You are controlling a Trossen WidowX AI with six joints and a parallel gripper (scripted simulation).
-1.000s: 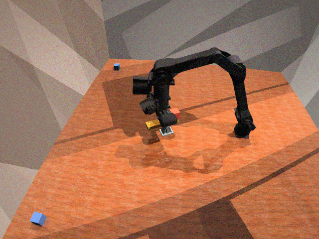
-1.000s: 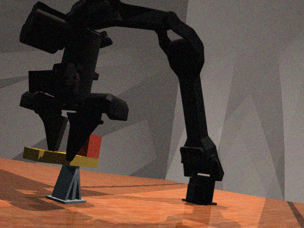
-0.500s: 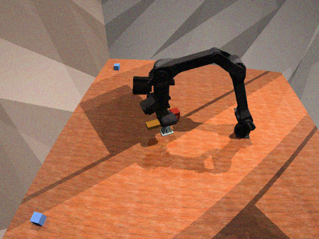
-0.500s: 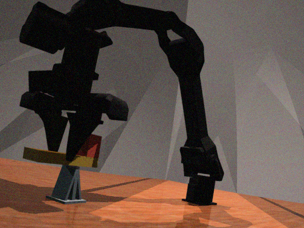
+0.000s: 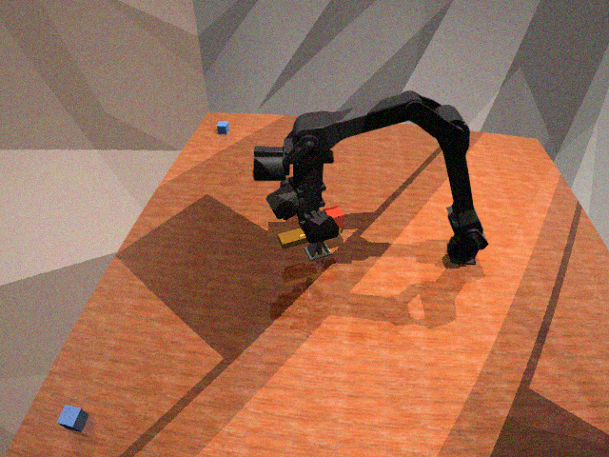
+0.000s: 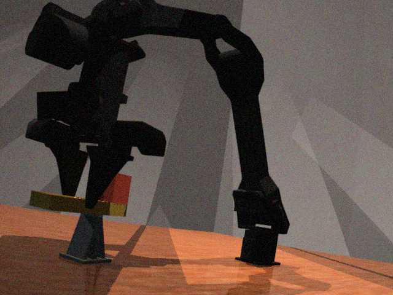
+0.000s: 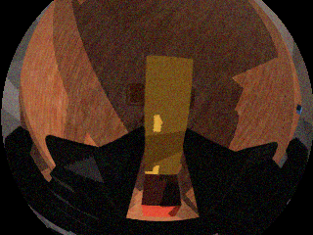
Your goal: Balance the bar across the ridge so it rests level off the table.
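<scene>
Right now the bar is 3 cm behind my gripper tip, 2 cm to the right of it and 2 cm above it.
</scene>
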